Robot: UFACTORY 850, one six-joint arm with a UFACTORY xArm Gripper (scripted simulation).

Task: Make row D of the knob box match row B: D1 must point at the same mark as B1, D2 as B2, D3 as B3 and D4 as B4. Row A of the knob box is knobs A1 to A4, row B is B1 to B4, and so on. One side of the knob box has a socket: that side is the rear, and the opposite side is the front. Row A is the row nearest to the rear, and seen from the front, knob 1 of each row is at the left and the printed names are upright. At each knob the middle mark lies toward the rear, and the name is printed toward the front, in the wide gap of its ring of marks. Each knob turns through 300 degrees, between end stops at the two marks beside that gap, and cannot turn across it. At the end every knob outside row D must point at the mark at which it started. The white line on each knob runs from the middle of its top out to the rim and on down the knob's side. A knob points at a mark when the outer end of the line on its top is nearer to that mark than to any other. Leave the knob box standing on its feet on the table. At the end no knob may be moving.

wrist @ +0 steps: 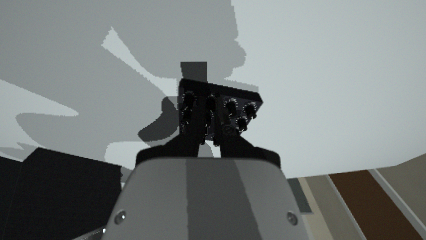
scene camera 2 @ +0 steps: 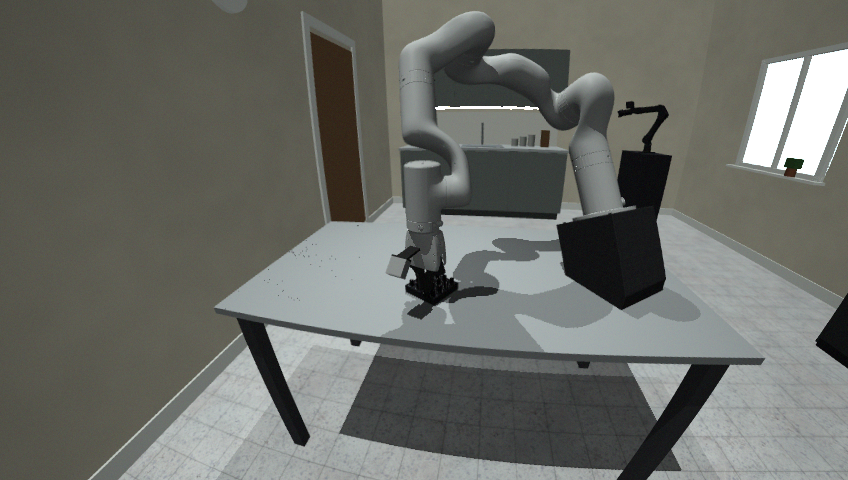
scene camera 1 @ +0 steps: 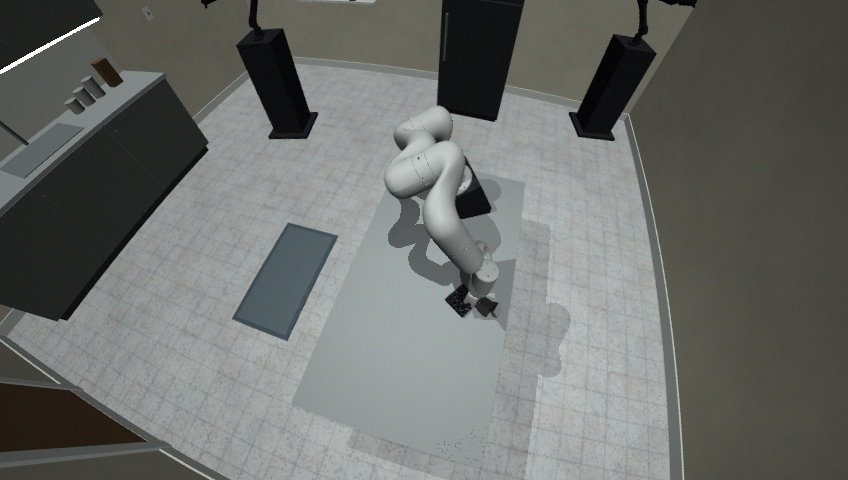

Labels:
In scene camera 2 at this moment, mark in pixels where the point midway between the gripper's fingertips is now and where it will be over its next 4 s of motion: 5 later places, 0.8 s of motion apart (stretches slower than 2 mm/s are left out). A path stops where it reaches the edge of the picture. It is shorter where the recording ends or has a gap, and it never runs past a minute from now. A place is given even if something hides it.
The gripper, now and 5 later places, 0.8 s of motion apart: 425,289; 425,278; 426,277; 430,275; 432,275; 432,283

